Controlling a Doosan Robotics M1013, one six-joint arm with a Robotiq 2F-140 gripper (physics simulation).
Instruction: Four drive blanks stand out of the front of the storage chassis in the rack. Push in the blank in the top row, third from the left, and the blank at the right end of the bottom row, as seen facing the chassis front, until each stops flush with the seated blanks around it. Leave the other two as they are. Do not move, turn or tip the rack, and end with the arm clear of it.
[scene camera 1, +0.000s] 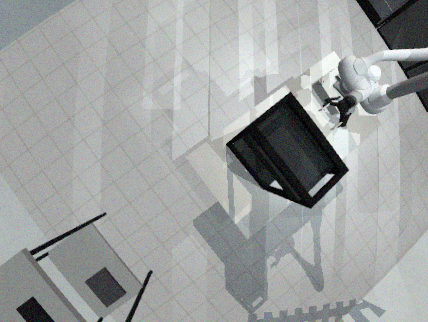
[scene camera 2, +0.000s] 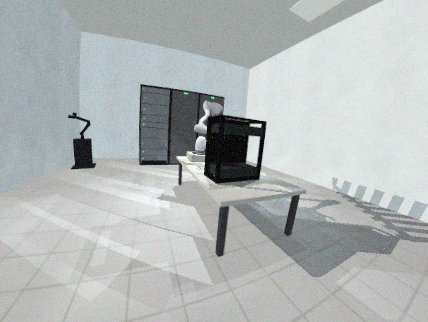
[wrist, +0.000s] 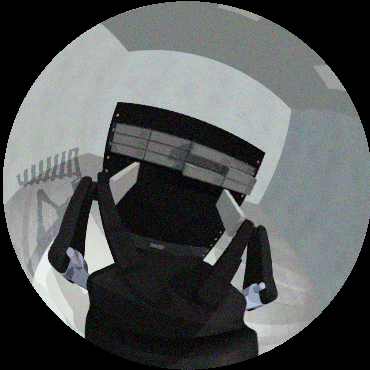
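Pixels of known places: gripper, fingertip midpoint: (scene camera 1: 326, 119) (wrist: 179, 184); arm's base at its link origin: (scene camera 1: 344, 86) (scene camera 2: 199, 153).
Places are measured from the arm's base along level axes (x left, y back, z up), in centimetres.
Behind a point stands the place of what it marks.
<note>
The black rack (scene camera 1: 319, 132) @(x -16.8, y -88.6, z 50.2 cm) (scene camera 2: 209, 150) @(x -39.4, y -88.4, z 17.1 cm) (wrist: 187, 118) @(x -13.3, y -87.9, z 49.3 cm) stands on the table. In the wrist view the grey storage chassis (wrist: 131, 136) @(x -0.2, y -88.1, z 40.5 cm) spans its upper front. The blank third from the left in the top row (wrist: 218, 153) @(x -22.3, y -81.3, z 43.0 cm) has a dark patch under it; how far it stands out is unclear. The bottom-row right-end blank (wrist: 239, 184) @(x -31.9, y -79.9, z 37.2 cm) and the bottom-row blank left of it (wrist: 202, 173) @(x -20.3, y -81.6, z 36.9 cm) stand out from the front. The fourth proud blank cannot be made out. My gripper (scene camera 1: 332, 116) @(x -11.9, y -69.9, z 37.4 cm) (wrist: 179, 184) @(x -11.9, y -69.9, z 37.4 cm) is open and empty, in front of the rack and apart from it, its fingertips below the blanks in the wrist view.
The table (scene camera 2: 260, 192) @(x -23.6, y -144.0, z -9.7 cm) bears the rack and the arm's base. A black slotted unit (wrist: 155, 246) @(x -15.8, y -87.3, z -1.3 cm) sits low in the rack. Dark server cabinets (scene camera 2: 155, 125) stand behind the arm. A small arm on a black pedestal (scene camera 2: 83, 152) stands at far left. A grey cart (scene camera 1: 75, 250) stands at lower left.
</note>
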